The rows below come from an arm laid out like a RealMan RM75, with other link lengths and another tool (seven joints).
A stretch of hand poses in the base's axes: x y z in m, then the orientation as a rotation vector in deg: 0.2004, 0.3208, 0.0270, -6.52, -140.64, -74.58; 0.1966, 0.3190, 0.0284, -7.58, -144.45, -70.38; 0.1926, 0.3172, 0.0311, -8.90, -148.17, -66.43; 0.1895, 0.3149, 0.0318, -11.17, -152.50, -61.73; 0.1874, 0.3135, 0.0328, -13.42, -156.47, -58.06; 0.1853, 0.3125, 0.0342, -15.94, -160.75, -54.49; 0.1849, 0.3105, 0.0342, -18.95, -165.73, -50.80; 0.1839, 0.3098, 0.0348, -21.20, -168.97, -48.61; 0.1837, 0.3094, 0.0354, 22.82, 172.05, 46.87; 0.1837, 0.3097, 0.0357, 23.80, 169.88, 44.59; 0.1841, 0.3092, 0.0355, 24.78, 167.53, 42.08; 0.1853, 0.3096, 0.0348, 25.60, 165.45, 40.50; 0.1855, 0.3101, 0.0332, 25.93, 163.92, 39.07; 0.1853, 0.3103, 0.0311, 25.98, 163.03, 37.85; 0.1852, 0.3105, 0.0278, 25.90, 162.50, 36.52; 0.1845, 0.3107, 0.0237, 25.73, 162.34, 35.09; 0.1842, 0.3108, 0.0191, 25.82, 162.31, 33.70
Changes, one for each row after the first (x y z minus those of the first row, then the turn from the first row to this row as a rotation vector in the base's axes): -0.0038, -0.0018, 0.0014, -3.98, -1.20, -0.64; -0.0078, -0.0036, 0.0041, -7.77, -2.50, -1.56; -0.0109, -0.0059, 0.0048, -12.25, -3.95, -3.16; -0.0130, -0.0073, 0.0058, -15.91, -5.62, -4.97; -0.0151, -0.0083, 0.0072, -19.54, -7.67, -7.15; -0.0155, -0.0103, 0.0072, -23.37, -10.35, -9.91; -0.0165, -0.0110, 0.0078, -25.68, -12.19, -11.96; -0.0167, -0.0114, 0.0084, -27.58, -14.60, -13.89; -0.0167, -0.0111, 0.0087, -28.90, -16.46, -15.65; -0.0163, -0.0116, 0.0085, -30.37, -18.48, -17.52; -0.0151, -0.0112, 0.0078, -31.28, -20.14, -19.15; -0.0149, -0.0107, 0.0062, -32.10, -21.52, -20.21; -0.0151, -0.0105, 0.0041, -32.83, -22.46, -20.77; -0.0152, -0.0103, 0.0008, -33.67, -23.19, -21.04; -0.0159, -0.0101, -0.0033, -34.60, -23.67, -21.06; -0.0162, -0.0100, -0.0079, -35.55, -23.91, -21.12
